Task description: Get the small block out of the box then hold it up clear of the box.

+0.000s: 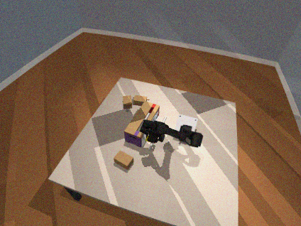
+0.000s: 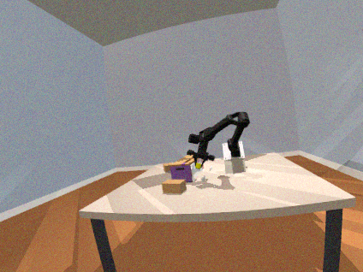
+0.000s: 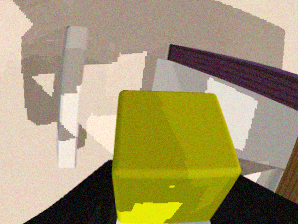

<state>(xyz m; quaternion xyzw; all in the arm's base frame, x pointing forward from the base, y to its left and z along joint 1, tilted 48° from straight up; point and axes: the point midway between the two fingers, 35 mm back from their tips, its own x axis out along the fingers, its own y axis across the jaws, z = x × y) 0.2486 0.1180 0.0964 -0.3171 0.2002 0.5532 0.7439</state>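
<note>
Now: the yellow block 10 mm to the left of my gripper tip and 10 mm above it. The rest, counted from my gripper tip: box (150 mm to the right, 70 mm ahead, 30 mm below).
</note>
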